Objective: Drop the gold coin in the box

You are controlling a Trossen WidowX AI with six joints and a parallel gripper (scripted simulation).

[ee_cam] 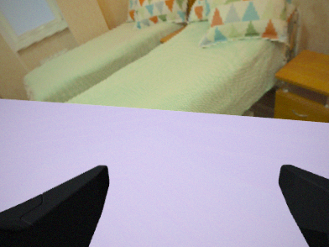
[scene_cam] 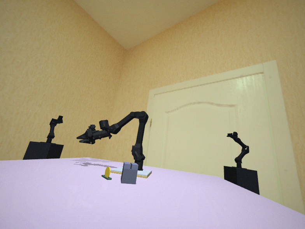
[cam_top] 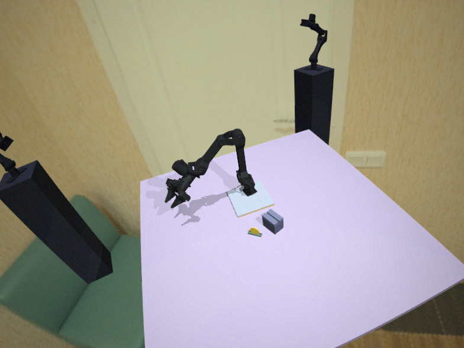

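Right now the gold coin is 32 cm to the left of my gripper tip, 29 cm ahead of it and 13 cm below it.
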